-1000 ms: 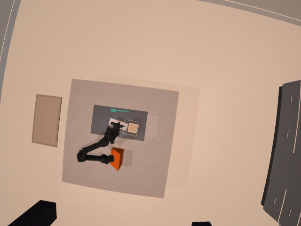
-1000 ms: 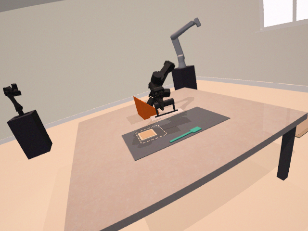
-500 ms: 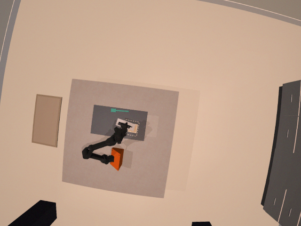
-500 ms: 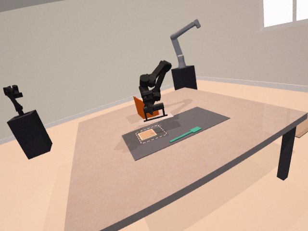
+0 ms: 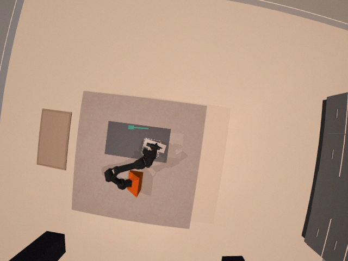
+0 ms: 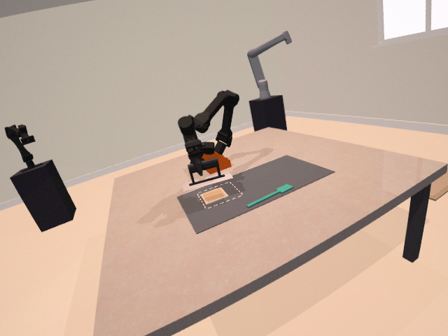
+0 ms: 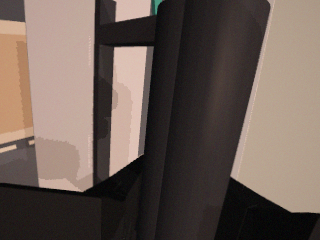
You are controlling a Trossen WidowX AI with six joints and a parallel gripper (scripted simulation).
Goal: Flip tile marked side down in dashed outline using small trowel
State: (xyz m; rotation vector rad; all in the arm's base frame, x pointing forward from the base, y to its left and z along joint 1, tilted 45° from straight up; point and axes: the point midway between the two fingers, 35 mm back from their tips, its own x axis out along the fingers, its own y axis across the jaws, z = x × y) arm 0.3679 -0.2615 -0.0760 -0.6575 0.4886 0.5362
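Right now the dark mat is 22 cm to the left of my gripper tip and 16 cm below it. Round my gripper tip: cream tile: 5 cm behind, 4 cm to the left, 14 cm below; green trowel: 14 cm ahead, 23 cm to the left, 14 cm below.
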